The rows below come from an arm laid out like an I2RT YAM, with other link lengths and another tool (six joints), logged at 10 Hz.
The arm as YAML. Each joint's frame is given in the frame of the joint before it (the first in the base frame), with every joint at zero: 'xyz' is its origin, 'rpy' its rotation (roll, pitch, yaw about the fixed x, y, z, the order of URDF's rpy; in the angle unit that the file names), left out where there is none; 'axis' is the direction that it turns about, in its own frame. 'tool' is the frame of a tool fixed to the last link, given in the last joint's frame.
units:
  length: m
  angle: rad
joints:
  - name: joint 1
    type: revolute
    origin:
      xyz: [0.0, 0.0, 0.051]
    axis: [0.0, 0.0, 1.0]
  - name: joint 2
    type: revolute
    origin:
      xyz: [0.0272, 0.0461, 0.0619]
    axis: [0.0, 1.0, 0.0]
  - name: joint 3
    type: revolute
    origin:
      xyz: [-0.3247, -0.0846, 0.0]
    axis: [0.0, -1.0, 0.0]
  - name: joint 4
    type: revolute
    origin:
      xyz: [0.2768, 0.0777, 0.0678]
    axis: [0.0, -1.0, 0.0]
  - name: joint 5
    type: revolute
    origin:
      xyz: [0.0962, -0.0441, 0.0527]
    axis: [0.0, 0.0, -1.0]
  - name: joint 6
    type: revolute
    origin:
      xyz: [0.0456, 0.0, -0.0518]
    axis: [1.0, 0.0, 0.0]
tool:
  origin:
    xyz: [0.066, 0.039, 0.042]
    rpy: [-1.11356, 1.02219, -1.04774]
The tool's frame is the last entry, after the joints.
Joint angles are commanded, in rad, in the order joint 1, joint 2, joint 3, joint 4, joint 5, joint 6. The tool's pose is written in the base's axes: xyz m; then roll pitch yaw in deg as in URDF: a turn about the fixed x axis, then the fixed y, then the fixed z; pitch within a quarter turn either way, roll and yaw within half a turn. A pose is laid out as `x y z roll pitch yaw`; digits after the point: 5 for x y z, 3 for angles.
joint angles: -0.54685, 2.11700, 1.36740, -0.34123, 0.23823, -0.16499
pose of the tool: 0.49866 -0.28853 0.07695 -149.878 27.149 -166.195
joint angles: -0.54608, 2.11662, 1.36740, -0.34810, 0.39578, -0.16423
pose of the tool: 0.48856 -0.30404 0.07512 -143.874 21.302 -167.867
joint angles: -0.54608, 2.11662, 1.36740, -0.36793, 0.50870, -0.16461
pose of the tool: 0.47816 -0.31358 0.07336 -140.182 16.537 -169.547
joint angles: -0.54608, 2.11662, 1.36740, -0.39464, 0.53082, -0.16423
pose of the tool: 0.47257 -0.31328 0.07037 -140.340 14.644 -170.147
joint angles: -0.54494, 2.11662, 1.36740, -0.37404, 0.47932, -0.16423
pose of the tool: 0.47956 -0.30956 0.07226 -141.605 17.301 -169.180
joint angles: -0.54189, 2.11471, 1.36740, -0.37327, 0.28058, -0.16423
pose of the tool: 0.49296 -0.28770 0.07352 -149.501 24.434 -166.873
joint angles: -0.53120, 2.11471, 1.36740, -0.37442, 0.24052, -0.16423
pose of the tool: 0.49803 -0.27805 0.07392 -151.186 25.831 -165.978
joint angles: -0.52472, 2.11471, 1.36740, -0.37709, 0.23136, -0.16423
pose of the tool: 0.49989 -0.27359 0.07373 -151.681 26.053 -165.596
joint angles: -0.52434, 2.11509, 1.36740, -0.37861, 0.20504, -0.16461
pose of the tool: 0.50111 -0.27042 0.07381 -152.846 26.920 -165.425
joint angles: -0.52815, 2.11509, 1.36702, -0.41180, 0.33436, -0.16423
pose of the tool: 0.48763 -0.28299 0.06798 -148.988 20.872 -167.174
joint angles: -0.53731, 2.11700, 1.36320, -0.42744, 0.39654, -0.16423
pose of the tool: 0.47760 -0.29174 0.06358 -147.311 17.748 -168.533
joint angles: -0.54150, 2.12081, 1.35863, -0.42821, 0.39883, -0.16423
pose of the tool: 0.47466 -0.29303 0.05981 -147.586 17.278 -168.905
